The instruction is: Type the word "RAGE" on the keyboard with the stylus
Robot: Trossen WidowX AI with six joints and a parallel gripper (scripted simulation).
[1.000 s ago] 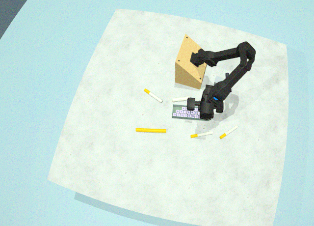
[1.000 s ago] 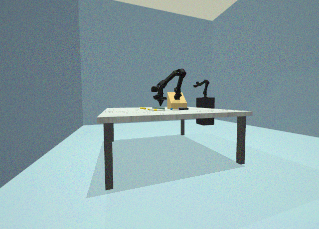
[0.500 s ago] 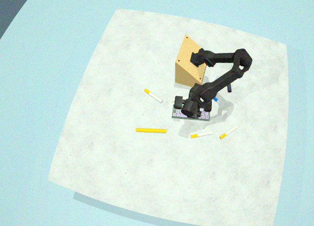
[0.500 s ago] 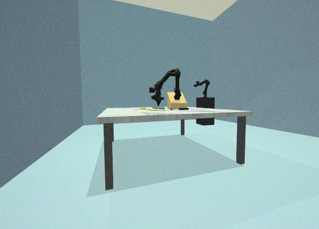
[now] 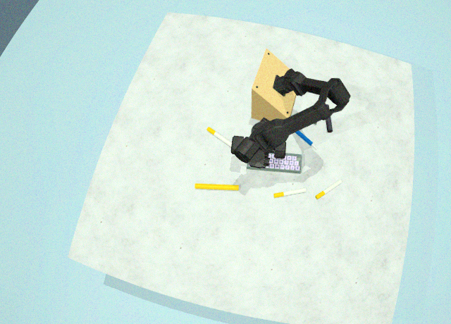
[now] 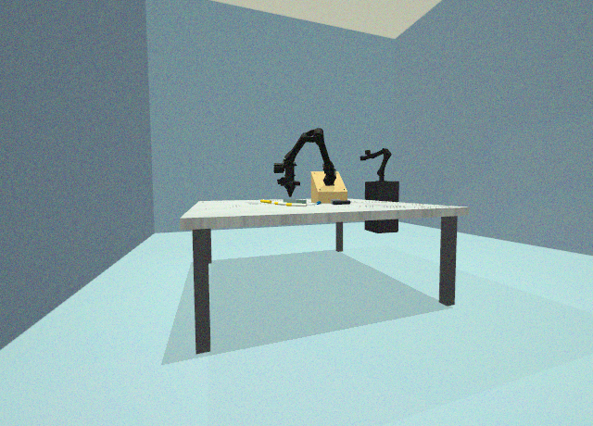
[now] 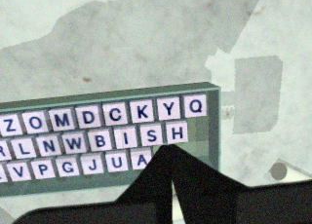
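Right now my gripper tip is 8 cm past the white cylinder, 1 cm to the left of it and 3 cm above it. Also, from my gripper tip: blue stylus 13 cm behind, 18 cm to the left, 3 cm below; then white stylus tip 11 cm behind, 20 cm to the left, 3 cm below; then yellow stick 14 cm ahead, 12 cm to the right, 3 cm below.
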